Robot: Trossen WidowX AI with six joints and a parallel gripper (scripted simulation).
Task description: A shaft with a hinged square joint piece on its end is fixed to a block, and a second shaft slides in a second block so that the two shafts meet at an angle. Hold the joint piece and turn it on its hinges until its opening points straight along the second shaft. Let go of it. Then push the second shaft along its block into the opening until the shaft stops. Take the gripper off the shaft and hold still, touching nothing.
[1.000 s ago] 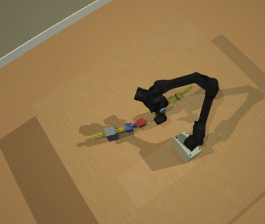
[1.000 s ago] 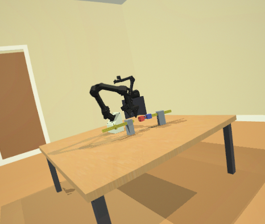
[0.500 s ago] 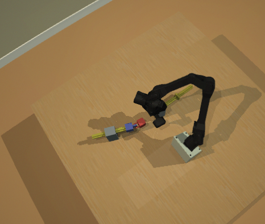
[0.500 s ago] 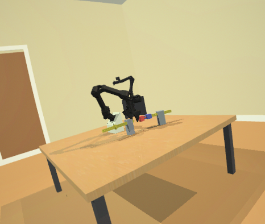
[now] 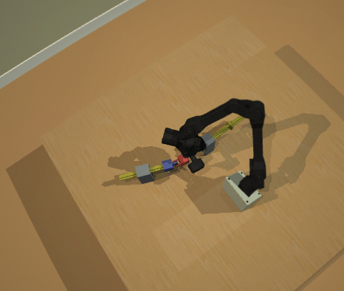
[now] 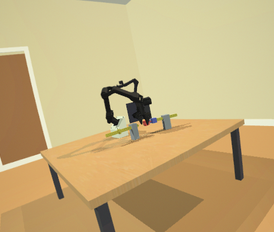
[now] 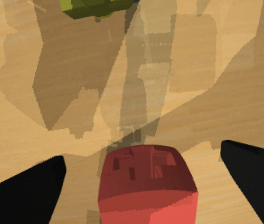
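Now: the red joint piece 10 mm ahead of my gripper tip, 20 mm to the left of it and 10 mm above it.
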